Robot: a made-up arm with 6 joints.
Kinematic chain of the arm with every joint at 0, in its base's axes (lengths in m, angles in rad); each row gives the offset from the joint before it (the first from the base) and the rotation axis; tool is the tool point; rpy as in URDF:
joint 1: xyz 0 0 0.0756 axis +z
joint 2: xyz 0 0 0 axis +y
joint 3: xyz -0.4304 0 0.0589 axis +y
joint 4: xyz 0.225 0 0.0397 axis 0.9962 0 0.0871
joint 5: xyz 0 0 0 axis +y
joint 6: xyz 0.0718 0 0.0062 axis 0.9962 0 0.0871
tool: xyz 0 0 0 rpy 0 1.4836 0
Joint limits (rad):
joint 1: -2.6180..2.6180
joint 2: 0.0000..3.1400
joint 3: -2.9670..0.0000
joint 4: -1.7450..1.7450
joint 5: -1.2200..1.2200
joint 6: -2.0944..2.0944
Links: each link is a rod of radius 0.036 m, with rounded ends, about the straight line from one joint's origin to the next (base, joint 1, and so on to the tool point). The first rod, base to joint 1, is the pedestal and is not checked.
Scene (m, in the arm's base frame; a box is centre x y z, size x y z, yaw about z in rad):
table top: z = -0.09
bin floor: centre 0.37 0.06 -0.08 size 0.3 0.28 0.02 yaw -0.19
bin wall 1: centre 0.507 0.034 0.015 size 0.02 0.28 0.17 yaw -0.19
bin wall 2: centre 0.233 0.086 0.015 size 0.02 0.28 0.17 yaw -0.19
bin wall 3: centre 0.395 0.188 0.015 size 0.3 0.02 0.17 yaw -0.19
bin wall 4: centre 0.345 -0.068 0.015 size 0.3 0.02 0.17 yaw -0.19
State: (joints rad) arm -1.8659 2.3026 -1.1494 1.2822 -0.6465 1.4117
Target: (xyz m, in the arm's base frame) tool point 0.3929 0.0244 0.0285
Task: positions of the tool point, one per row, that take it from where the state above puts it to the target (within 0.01 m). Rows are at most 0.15 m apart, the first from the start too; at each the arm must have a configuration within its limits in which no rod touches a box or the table.
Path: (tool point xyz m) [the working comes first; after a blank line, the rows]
Joints at the target: 0.1109 2.3965 -0.7760 1.2767 -0.2834 1.4117
Straight joint move there: touches bin wall 4.

1: -0.0447 -0.4849 0.1398
2: 0.0916 -0.4646 0.1564
3: 0.2128 -0.4070 0.1723
4: 0.3088 -0.3191 0.1874
5: 0.3727 -0.2106 0.2016
6: 0.4007 -0.0923 0.2150
7: 0.3929 0.0244 0.2274
8: 0.4053 0.0258 0.1263
9: 0.3929 0.0244 0.0285

